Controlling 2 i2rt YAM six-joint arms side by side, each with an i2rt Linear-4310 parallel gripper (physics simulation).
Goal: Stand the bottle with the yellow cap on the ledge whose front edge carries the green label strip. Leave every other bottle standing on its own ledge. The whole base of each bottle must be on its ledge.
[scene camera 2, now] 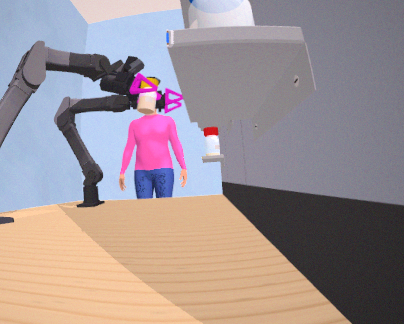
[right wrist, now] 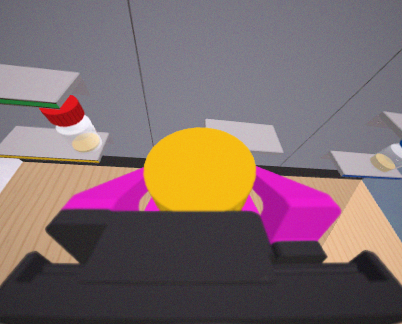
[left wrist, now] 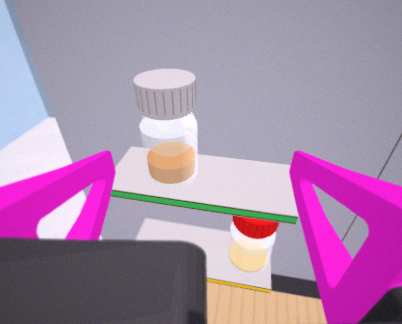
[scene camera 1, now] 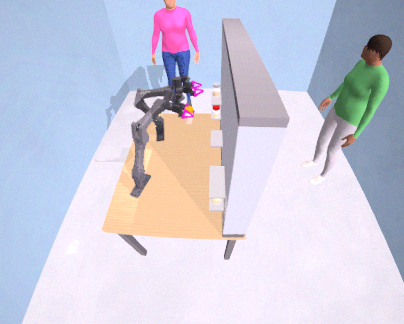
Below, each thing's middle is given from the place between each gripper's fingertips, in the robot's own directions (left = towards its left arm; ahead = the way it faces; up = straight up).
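Relative to the red-capped bottle (left wrist: 251, 240), my right hand is 23 cm to the right, 14 cm short of it and 13 cm above. Counted from my right hand, the yellow-strip ledge (left wrist: 215, 243) lies 13 cm ahead, 30 cm to the left and 19 cm below; the green-strip ledge (left wrist: 266, 187) lies 13 cm ahead, 30 cm to the left and 5 cm below; the grey-capped bottle (left wrist: 166, 98) lies 13 cm ahead, 33 cm to the left and 1 cm above.
From my left hand, the grey-capped bottle is 6 cm to the left, 10 cm ahead and 5 cm below. Counted from that same left hand: red-capped bottle 4 cm to the right, 11 cm ahead, 19 cm below; green-strip ledge 3 cm to the left, 10 cm ahead, 10 cm below; yellow-strip ledge 3 cm to the left, 10 cm ahead, 24 cm below.
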